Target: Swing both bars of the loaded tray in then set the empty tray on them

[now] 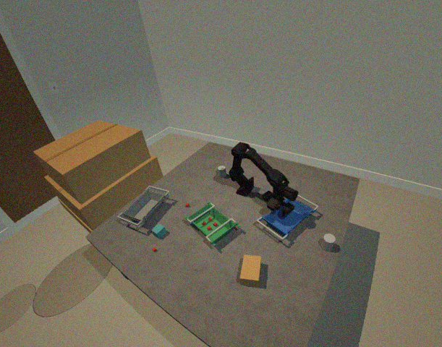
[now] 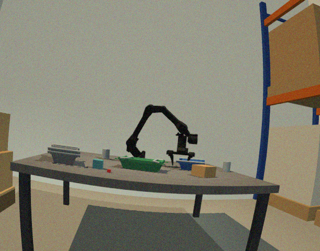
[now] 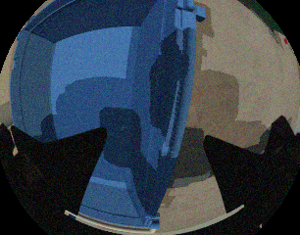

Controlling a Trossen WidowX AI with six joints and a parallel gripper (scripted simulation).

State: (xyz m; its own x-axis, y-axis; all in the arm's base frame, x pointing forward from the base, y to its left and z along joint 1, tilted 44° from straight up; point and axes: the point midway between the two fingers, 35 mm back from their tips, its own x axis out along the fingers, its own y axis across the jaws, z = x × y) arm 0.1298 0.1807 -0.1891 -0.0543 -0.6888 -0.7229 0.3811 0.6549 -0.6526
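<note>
The blue tray is 7 cm to the left of my gripper tip, 3 cm ahead of it and 3 cm above it. Also, from my gripper tip: red block 51 cm ahead, 50 cm to the right, 1 cm below; then orange box 40 cm ahead, 2 cm above, 1 cm to the left; then teal block 55 cm to the right, 40 cm ahead, 1 cm above.
</note>
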